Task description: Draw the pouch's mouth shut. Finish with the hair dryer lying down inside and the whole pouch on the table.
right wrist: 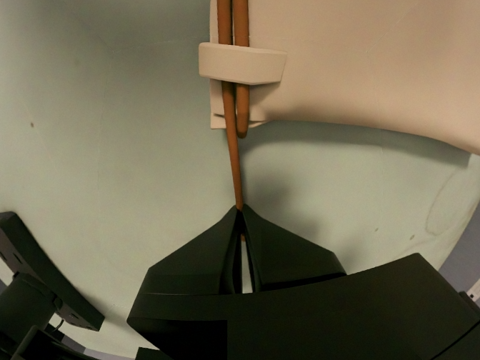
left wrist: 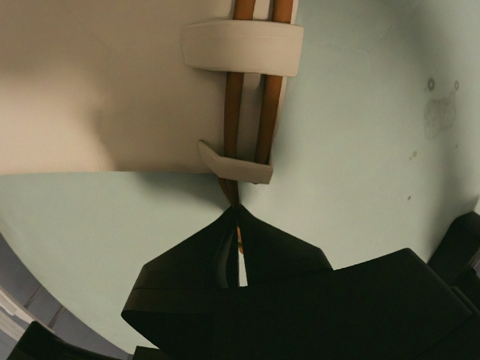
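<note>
The beige pouch (left wrist: pixel 140 100) (right wrist: pixel 370 70) lies on the table, its mouth edge running up each view. Two brown cord strands run along that edge under beige loops; the cord shows in the left wrist view (left wrist: pixel 233 112) and in the right wrist view (right wrist: pixel 232 145). My left gripper (left wrist: pixel 236 213) is shut on one cord end, close to the pouch's corner. My right gripper (right wrist: pixel 240 212) is shut on the other cord end, which stretches straight out from the pouch; the second strand ends near the corner there. The hair dryer does not show in either view.
The pale green table (left wrist: pixel 350 150) (right wrist: pixel 125 165) lies under the pouch, with its curved edge at the lower left of the left wrist view and the lower right of the right wrist view. Dark parts of an arm show at the sides of both views.
</note>
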